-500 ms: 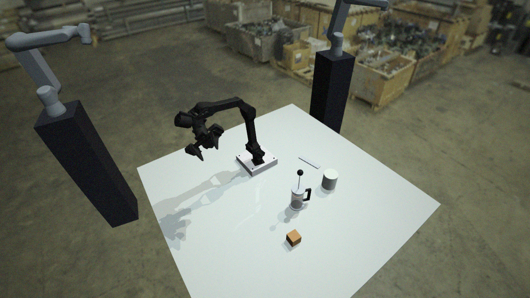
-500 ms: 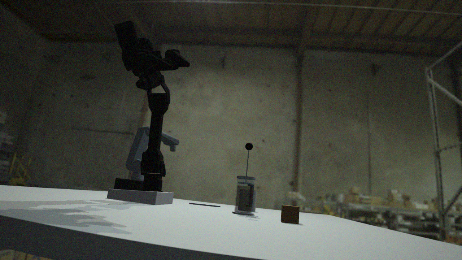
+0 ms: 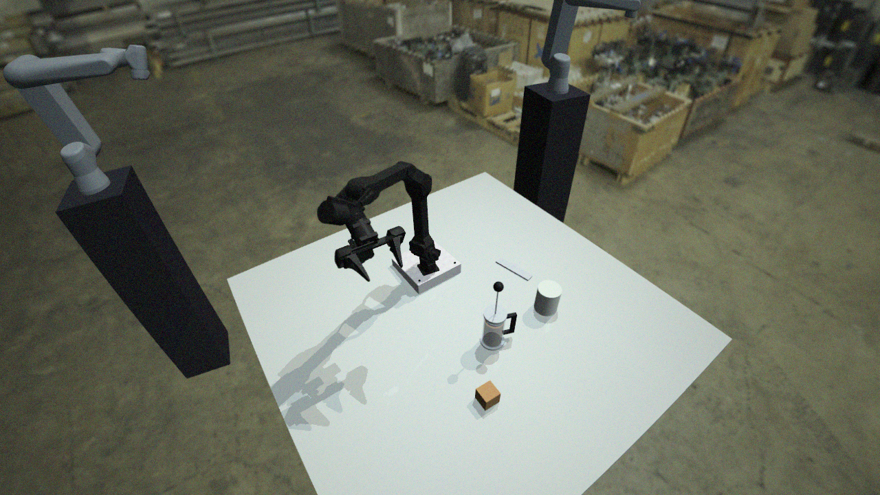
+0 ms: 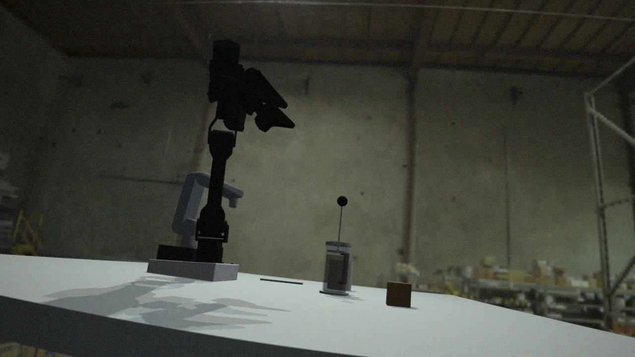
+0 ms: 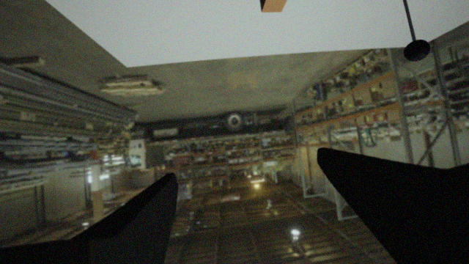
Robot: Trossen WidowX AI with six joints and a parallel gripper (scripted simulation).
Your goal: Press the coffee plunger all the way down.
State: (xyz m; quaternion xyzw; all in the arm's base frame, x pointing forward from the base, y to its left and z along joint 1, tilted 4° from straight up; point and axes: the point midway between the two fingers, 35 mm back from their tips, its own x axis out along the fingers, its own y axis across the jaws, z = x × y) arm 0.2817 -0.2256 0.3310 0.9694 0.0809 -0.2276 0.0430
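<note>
The glass coffee press is 31 cm to the left of my gripper tip, 25 cm below it and 7 cm ahead of it. Round my gripper tip: thin flat strip: 53 cm to the left, 37 cm below, 19 cm behind.
</note>
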